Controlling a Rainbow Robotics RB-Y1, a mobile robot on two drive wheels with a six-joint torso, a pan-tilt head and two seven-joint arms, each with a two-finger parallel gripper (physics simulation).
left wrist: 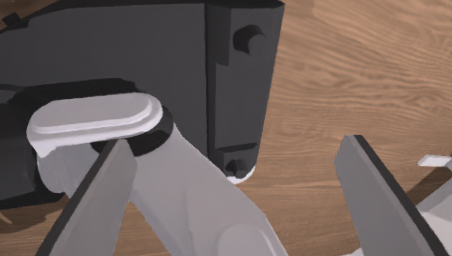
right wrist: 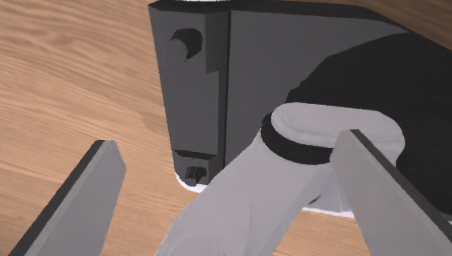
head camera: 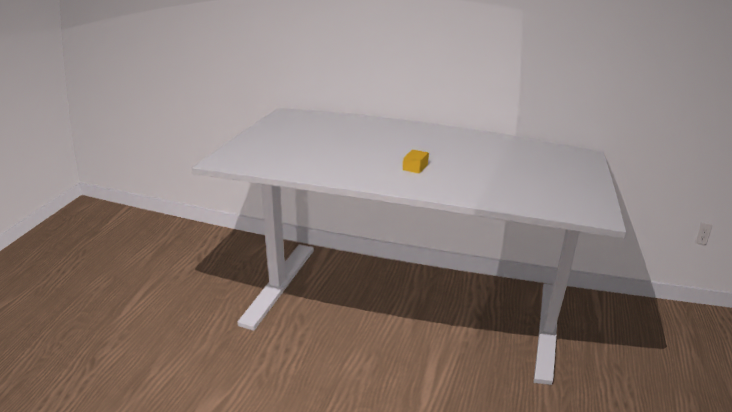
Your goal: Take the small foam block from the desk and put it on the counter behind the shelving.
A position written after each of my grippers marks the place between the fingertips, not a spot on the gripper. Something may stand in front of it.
Note:
In view: my left gripper [left wrist: 234, 150], my right gripper [right wrist: 228, 149] and a white desk [head camera: 474, 172].

